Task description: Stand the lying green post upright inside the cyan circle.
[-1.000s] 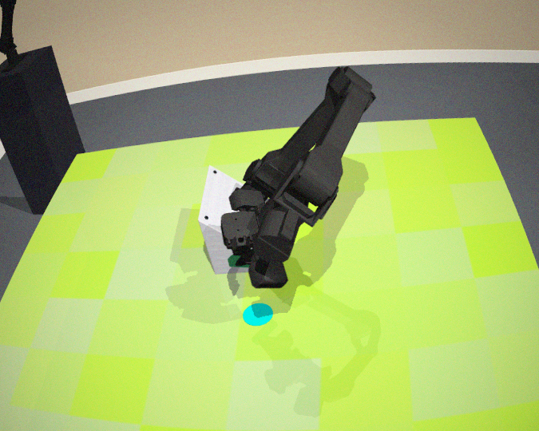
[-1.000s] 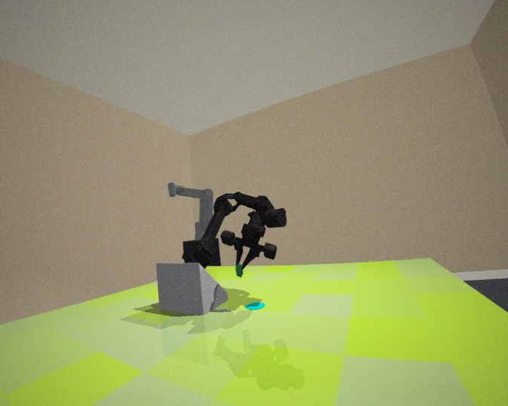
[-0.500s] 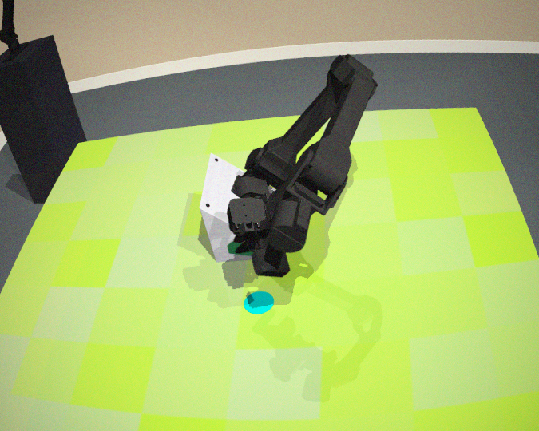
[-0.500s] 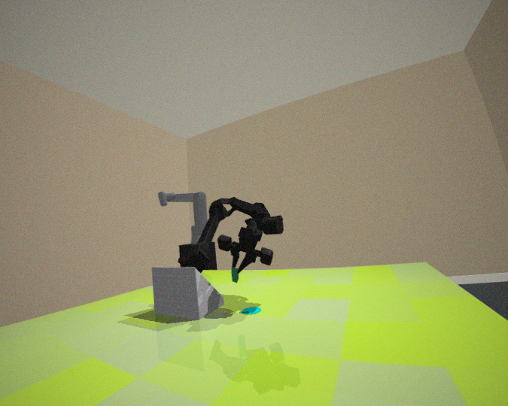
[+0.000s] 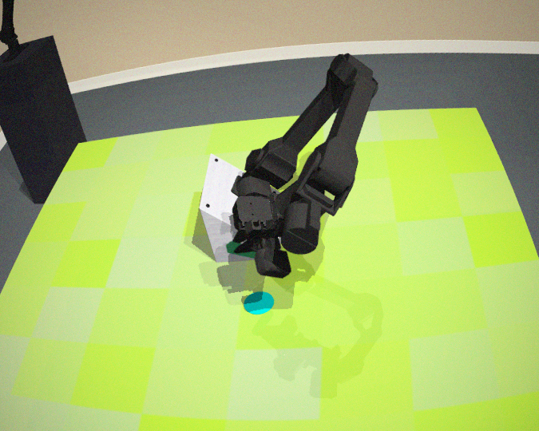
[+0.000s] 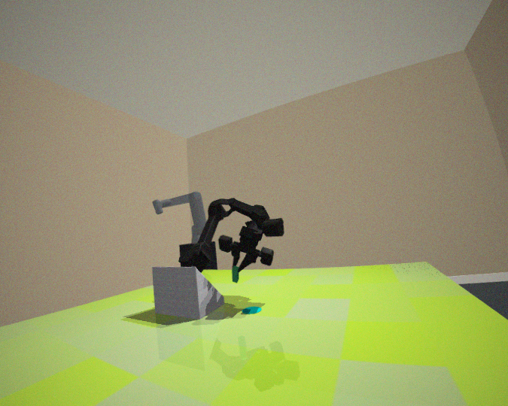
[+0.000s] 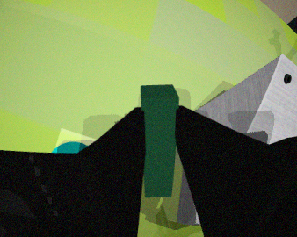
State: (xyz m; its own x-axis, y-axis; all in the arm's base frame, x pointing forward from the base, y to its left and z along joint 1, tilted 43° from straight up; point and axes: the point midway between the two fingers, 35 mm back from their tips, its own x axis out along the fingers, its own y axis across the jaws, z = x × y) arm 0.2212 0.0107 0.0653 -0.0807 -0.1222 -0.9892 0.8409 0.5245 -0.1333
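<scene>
The cyan circle is 3 cm ahead of my gripper tip, 3 cm to the left of it and 13 cm below it. The rest, counted from my gripper tip: green post: 1 cm behind, 1 cm to the left, 1 cm below.
</scene>
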